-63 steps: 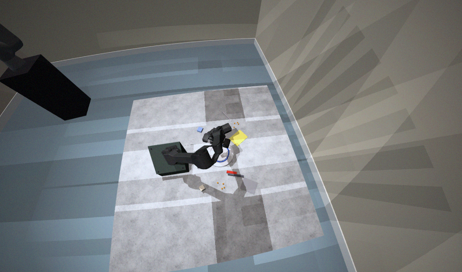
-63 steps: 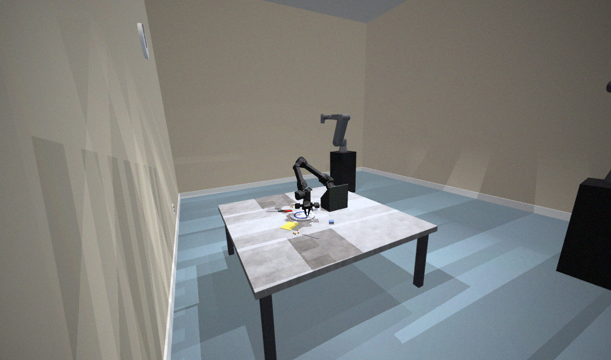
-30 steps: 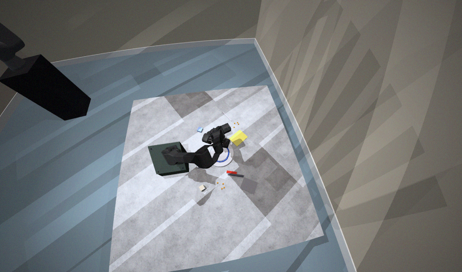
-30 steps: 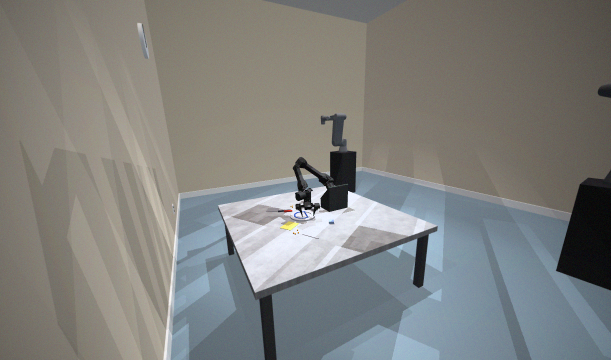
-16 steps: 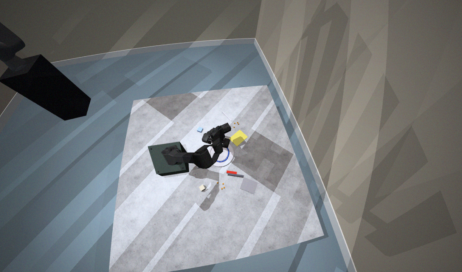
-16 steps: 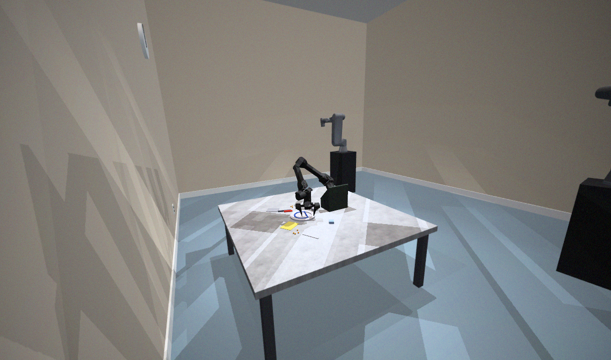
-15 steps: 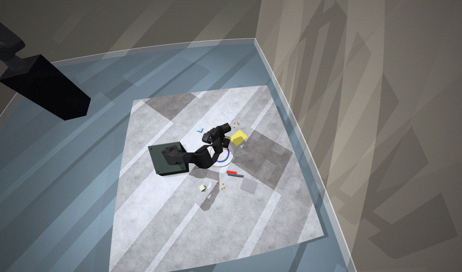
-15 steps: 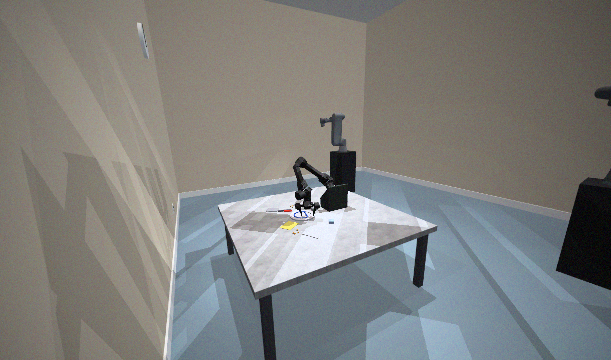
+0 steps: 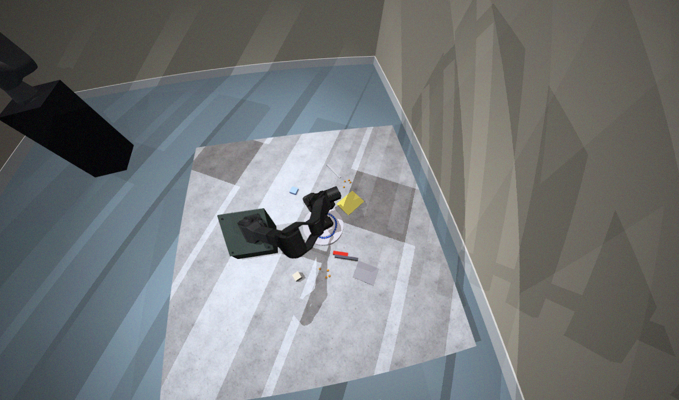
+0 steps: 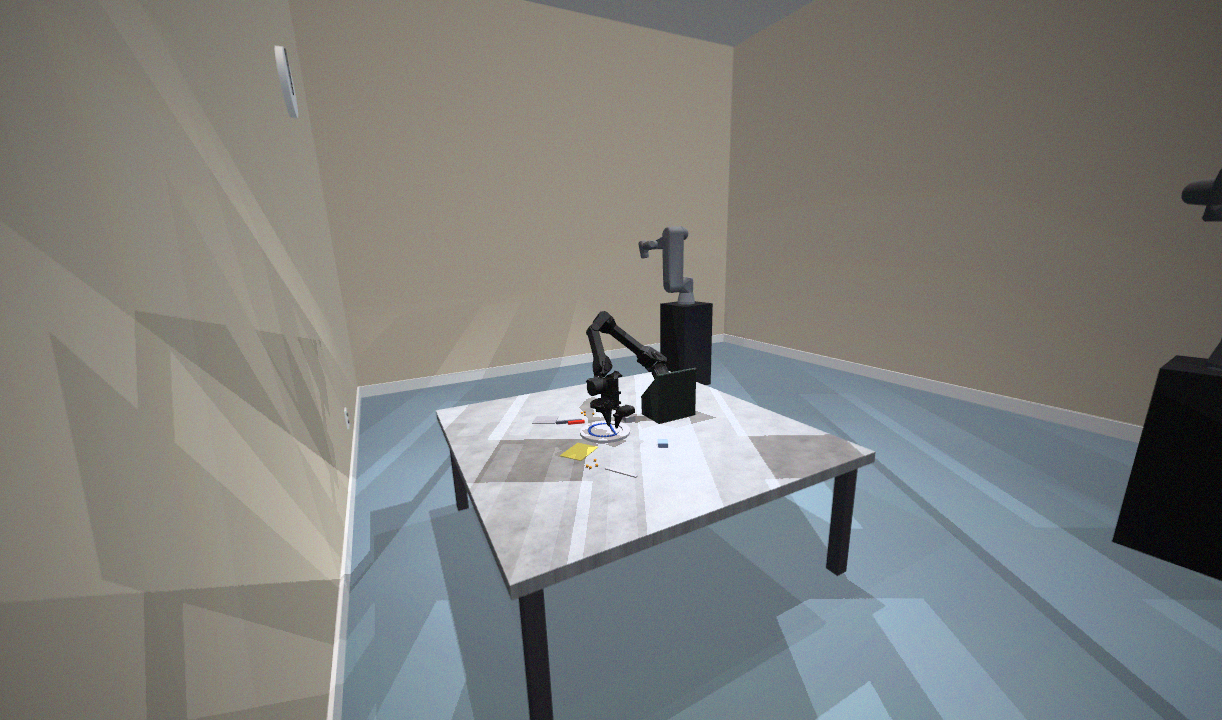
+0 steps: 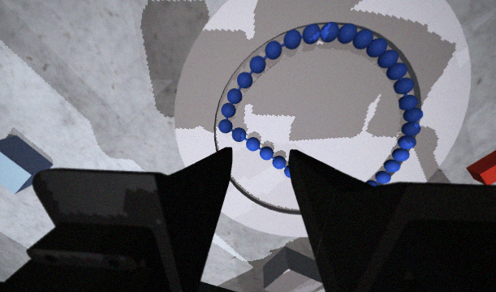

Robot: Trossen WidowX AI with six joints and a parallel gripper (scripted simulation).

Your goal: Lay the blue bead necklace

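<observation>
My gripper tip is 40 mm to the left of the round white bead board, 20 mm above it and 10 mm short of it. From my gripper tip the other things lie so: blue block: 200 mm to the left, 90 mm behind, 20 mm below; yellow sheet: 180 mm ahead, 60 mm to the left, 30 mm below; grey tool: 210 mm to the right, 70 mm ahead, 30 mm below.
</observation>
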